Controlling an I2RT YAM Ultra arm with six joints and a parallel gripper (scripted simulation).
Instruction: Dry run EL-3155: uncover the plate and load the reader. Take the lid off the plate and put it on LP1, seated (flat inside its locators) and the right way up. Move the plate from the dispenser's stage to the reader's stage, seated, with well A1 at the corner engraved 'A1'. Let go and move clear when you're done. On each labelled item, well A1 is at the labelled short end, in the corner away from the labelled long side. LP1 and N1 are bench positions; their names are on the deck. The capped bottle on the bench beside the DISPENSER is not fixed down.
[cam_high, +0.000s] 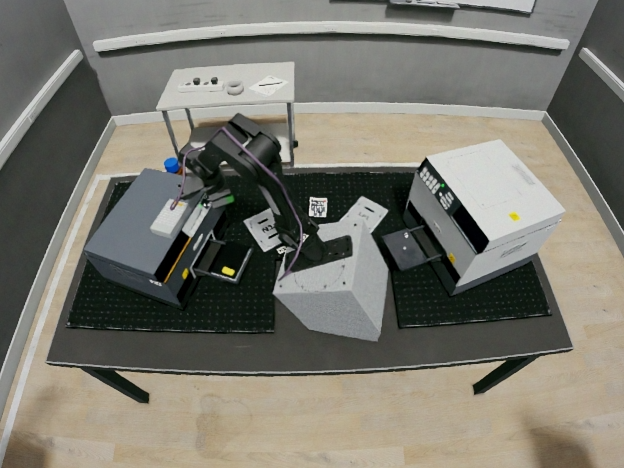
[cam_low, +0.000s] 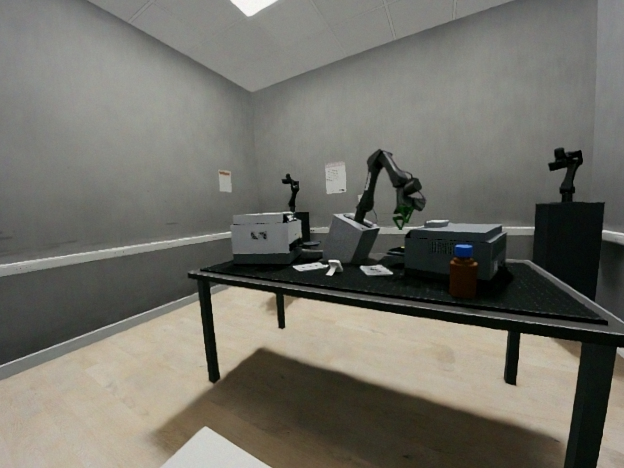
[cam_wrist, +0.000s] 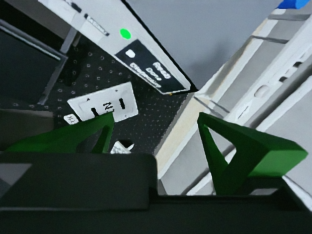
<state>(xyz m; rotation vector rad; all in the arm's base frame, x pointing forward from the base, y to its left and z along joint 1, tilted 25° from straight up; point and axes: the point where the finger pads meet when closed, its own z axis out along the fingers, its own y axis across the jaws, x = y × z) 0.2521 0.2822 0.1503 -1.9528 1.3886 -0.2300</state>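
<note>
Now: the dark lid 16 cm behind my hand, 4 cm to the right of it and 15 cm below it. The rest, counted from my hand: well plate 17 cm behind, 4 cm to the right, 16 cm below; then capped brown bottle 21 cm ahead, 24 cm to the left, 13 cm below; then LP1 pad 8 cm ahead, 50 cm to the right, 24 cm below.
</note>
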